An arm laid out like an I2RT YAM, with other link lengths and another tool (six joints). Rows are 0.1 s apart.
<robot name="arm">
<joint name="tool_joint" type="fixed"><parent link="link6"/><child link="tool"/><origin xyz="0.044 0.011 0.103" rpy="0.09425 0 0.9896"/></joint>
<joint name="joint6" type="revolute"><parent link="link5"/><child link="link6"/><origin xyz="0.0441 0 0.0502" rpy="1.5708 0 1.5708"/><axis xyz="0 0 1"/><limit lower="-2.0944" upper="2.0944"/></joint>
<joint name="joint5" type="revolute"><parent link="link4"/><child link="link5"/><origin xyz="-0.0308 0.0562 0.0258" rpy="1.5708 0 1.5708"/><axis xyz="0 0 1"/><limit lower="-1.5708" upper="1.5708"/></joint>
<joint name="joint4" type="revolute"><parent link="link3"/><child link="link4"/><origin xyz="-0.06 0.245 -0.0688" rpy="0 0 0"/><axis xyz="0 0 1"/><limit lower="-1.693" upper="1.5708"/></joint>
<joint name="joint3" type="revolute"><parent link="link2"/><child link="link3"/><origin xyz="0 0.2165 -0.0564" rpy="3.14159 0 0"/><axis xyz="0 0 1"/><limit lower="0" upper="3.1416"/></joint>
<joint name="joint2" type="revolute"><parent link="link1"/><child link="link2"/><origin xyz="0.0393 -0.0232 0.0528" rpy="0 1.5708 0"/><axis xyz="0 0 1"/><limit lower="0" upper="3.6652"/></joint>
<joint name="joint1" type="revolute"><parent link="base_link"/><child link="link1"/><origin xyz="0 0 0.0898" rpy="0 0 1.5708"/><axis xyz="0 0 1"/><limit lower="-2.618" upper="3.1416"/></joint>
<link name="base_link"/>
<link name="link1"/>
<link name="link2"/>
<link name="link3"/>
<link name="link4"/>
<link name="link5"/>
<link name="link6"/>
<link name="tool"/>
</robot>
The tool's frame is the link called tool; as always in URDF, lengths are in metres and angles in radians.
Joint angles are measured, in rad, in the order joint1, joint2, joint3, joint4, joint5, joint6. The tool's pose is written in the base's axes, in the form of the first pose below.
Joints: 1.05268, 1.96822, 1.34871, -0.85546, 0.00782, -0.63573
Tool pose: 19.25, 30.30, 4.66; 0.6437, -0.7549, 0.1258; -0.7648, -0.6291, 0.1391; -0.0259, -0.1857, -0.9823
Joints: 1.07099, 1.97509, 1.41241, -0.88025, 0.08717, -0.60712
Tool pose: 20.28, 31.05, 6.39; 0.6288, -0.7490, 0.2087; -0.7769, -0.6164, 0.1284; 0.0325, -0.2429, -0.9695
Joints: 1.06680, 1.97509, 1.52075, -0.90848, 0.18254, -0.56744
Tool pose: 22.60, 32.05, 9.81; 0.5754, -0.7488, 0.3290; -0.8142, -0.5625, 0.1437; 0.0774, -0.3505, -0.9333
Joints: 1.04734, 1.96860, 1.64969, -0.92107, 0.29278, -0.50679
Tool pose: 25.62, 32.69, 14.55; 0.4735, -0.7403, 0.4772; -0.8761, -0.4518, 0.1683; 0.0910, -0.4978, -0.8625
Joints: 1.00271, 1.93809, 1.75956, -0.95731, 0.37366, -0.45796
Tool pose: 28.33, 31.55, 19.56; 0.3578, -0.7242, 0.5895; -0.9311, -0.3251, 0.1656; 0.0717, -0.6081, -0.7906
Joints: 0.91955, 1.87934, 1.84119, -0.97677, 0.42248, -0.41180
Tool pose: 31.24, 28.59, 24.71; 0.2165, -0.6944, 0.6863; -0.9763, -0.1566, 0.1496; 0.0035, -0.7024, -0.7118
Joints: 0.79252, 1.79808, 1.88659, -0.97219, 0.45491, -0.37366
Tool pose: 34.22, 23.44, 29.60; 0.0489, -0.6293, 0.7756; -0.9948, 0.0387, 0.0941; -0.0892, -0.7762, -0.6242
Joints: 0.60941, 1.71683, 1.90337, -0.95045, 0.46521, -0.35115
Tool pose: 37.00, 16.03, 33.48; -0.1406, -0.5254, 0.8392; -0.9734, 0.2284, -0.0200; -0.1812, -0.8196, -0.5435
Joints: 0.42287, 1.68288, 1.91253, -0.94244, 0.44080, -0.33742
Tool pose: 38.84, 8.96, 34.93; -0.3009, -0.4430, 0.8445; -0.9236, 0.3558, -0.1424; -0.2374, -0.8229, -0.5163
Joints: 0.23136, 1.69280, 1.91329, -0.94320, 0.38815, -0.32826
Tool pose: 40.25, 2.12, 34.20; -0.4460, -0.3949, 0.8032; -0.8555, 0.4518, -0.2529; -0.2631, -0.7999, -0.5393
